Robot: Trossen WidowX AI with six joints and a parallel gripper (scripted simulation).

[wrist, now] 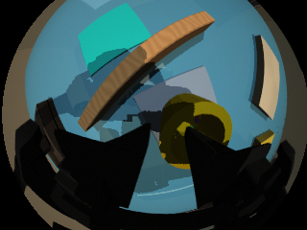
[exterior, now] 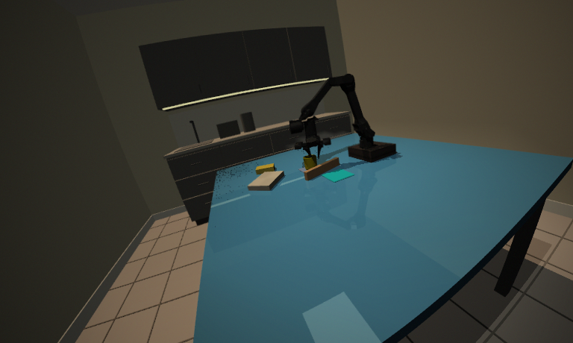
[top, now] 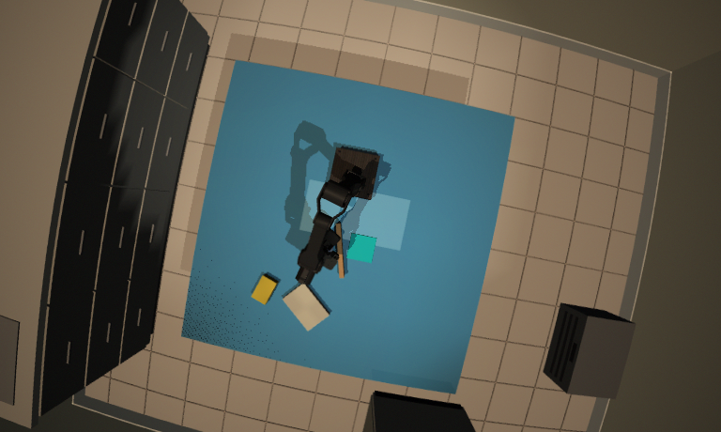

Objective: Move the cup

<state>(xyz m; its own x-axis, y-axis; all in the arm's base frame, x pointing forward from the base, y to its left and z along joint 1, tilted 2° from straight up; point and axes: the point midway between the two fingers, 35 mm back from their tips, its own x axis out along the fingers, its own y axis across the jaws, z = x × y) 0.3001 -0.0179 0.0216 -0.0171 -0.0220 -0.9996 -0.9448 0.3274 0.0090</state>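
The yellow cup is 20 mm ahead of my gripper tip, 10 mm to the right of it and 20 mm below it. From my gripper tip the other things lie so: grey pad (30 mm ahead, 10 mm to the right, 60 mm below); then wooden bar (10 mm behind, 70 mm to the left, 40 mm below); then teal pad (60 mm behind, 150 mm to the left, 60 mm below).
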